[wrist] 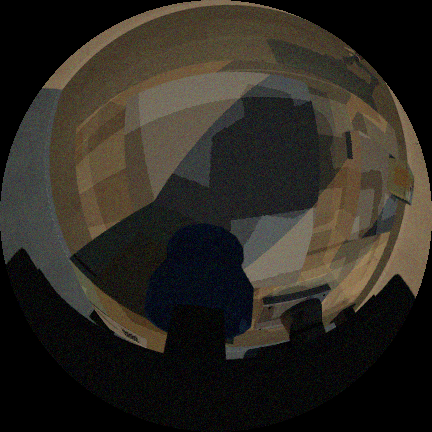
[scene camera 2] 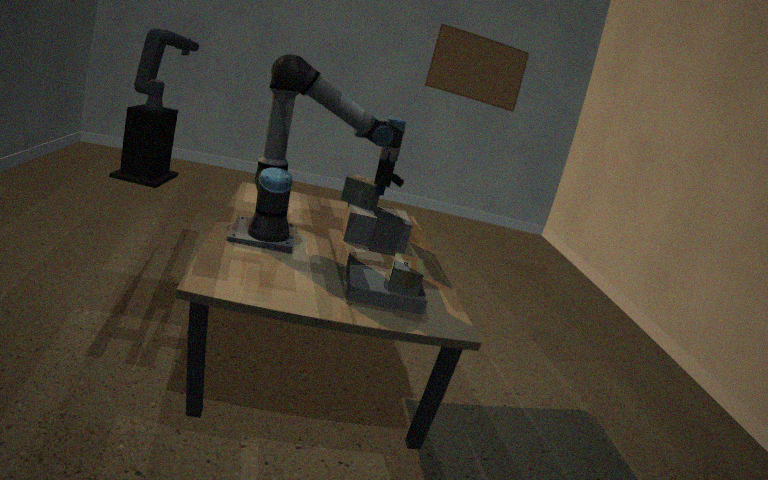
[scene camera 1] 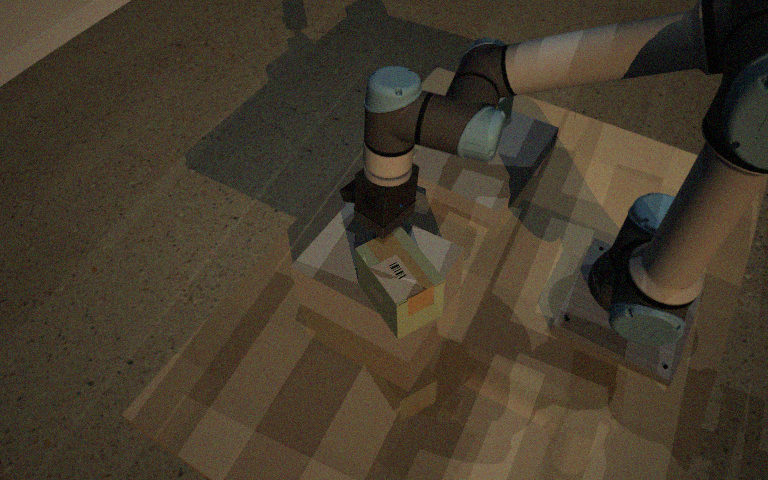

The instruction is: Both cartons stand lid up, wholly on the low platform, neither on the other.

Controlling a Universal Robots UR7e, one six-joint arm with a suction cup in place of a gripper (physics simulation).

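Seen in the pictures: hand at its tool point: (wrist: 203,258) (scene camera 2: 379,193); arm's base at its link origin: (wrist: 300,310) (scene camera 2: 268,234).
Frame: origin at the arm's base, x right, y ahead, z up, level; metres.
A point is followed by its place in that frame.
One carton (scene camera 1: 399,278) @(z 0.201, x -0.362, y 0.278 m) (scene camera 2: 405,280) (wrist: 120,322) @(z 0.201, x -0.342, y 0.325 m) with a barcode label on its lid stands upright on the low grey platform (scene camera 1: 316,252) (scene camera 2: 369,287). The second carton (scene camera 2: 359,191) @(z 0.157, x -0.296, y 0.287 m) (wrist: 400,179) stands on the tall grey block (scene camera 1: 529,139) (scene camera 2: 376,232) behind the platform; in scene camera 1 the arm hides it. My suction cup (scene camera 1: 381,233) @(z 0.170, x -0.292, y 0.368 m) (scene camera 2: 380,191) (wrist: 201,266) hangs well above the platform, beside the far corner of the barcode carton. It touches neither carton and nothing hangs from it.
The arm's base (scene camera 1: 648,289) (scene camera 2: 271,216) @(z 0.088, x 0.057, y 0.009 m) is bolted to the wooden table (scene camera 2: 271,289) @(z -0.023, x 0.365, y 0.097 m) beside the platform. The forearm crosses above the tall block. A second arm on a dark pedestal (scene camera 2: 149,129) stands on the floor far off at the back left.
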